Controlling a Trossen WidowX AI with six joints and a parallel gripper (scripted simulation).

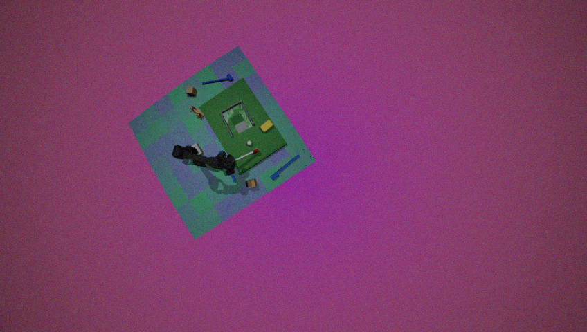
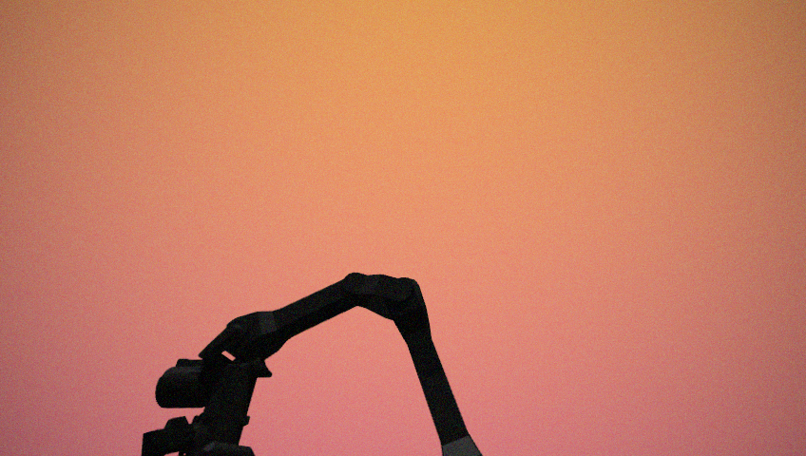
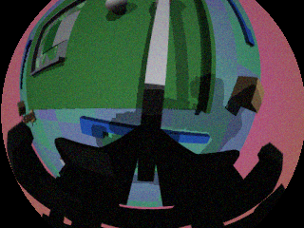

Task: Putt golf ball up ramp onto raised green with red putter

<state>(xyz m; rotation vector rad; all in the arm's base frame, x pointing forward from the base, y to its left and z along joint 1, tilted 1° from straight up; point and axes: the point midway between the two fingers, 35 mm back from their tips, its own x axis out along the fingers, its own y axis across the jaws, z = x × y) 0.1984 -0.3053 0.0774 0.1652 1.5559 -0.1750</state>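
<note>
The red putter is 12 cm ahead of my gripper tip and 2 cm to the right of it. Also, from my gripper tip: yellow block 43 cm ahead, 6 cm to the left, 6 cm below; white golf ball 23 cm ahead, 4 cm to the left, 5 cm below.
</note>
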